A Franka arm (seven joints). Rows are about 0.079 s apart.
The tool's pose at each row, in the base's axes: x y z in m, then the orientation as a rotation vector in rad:
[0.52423, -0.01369, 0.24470, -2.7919, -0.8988, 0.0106]
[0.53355, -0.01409, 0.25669, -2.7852, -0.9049, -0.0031]
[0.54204, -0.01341, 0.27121, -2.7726, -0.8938, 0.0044]
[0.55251, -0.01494, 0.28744, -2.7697, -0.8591, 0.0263]
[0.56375, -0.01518, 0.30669, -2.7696, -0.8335, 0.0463]
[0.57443, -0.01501, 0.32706, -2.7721, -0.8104, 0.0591]
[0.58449, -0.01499, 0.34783, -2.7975, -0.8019, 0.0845]
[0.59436, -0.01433, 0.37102, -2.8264, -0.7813, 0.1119]
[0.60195, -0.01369, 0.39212, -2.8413, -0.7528, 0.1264]
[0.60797, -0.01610, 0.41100, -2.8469, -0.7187, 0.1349]
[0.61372, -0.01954, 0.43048, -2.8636, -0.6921, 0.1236]
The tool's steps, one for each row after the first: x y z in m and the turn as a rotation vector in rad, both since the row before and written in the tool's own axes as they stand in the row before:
[0.00804, 0.00330, -0.01246, 0.0016, 0.0096, -0.0063]
[0.00826, 0.00149, -0.01459, 0.0161, 0.0004, 0.0051]
[0.00872, 0.00372, -0.01689, 0.0163, -0.0078, 0.0235]
[0.01020, 0.00193, -0.01973, 0.0106, -0.0089, 0.0182]
[0.00985, 0.00063, -0.02077, 0.0060, -0.0053, 0.0166]
[0.00916, 0.00004, -0.02118, -0.0171, -0.0212, 0.0130]
[0.00891, -0.00090, -0.02357, -0.0173, -0.0214, 0.0214]
[0.00645, -0.00135, -0.02144, -0.0044, -0.0089, 0.0224]
[0.00342, 0.00092, -0.01965, 0.0045, -0.0024, 0.0236]
[0.00264, 0.00138, -0.02038, -0.0106, 0.0076, 0.0197]

